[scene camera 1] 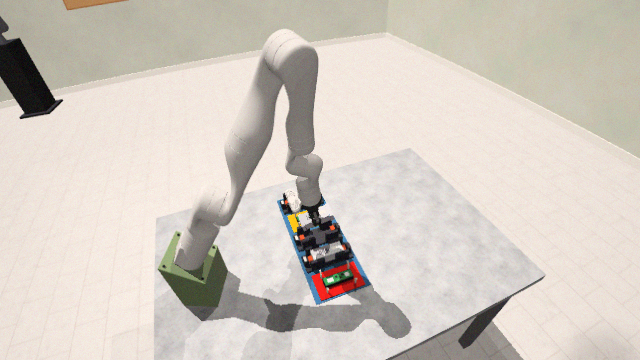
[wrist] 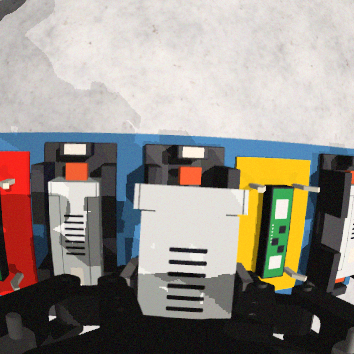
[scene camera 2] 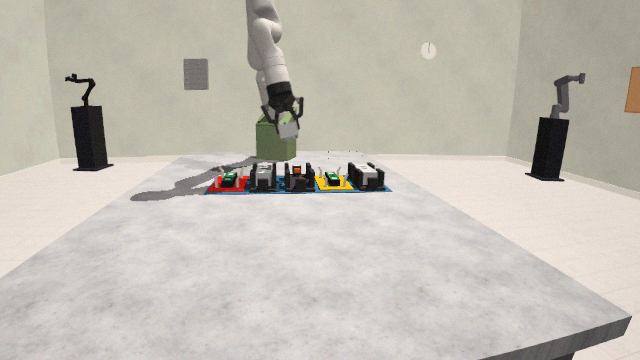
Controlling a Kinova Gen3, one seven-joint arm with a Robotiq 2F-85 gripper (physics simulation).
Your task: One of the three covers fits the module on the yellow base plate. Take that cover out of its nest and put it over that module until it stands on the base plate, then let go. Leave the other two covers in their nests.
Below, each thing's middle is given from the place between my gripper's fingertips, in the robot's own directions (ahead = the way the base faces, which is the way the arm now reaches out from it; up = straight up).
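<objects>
There's a yellow base plate (wrist: 261, 170) that's 150 mm below my hand and 140 mm to the left of it. Then there's a red base plate (scene camera 1: 349, 285), and that one's 180 mm to the right of my hand, 50 mm ahead of it and 150 mm below it.
</objects>
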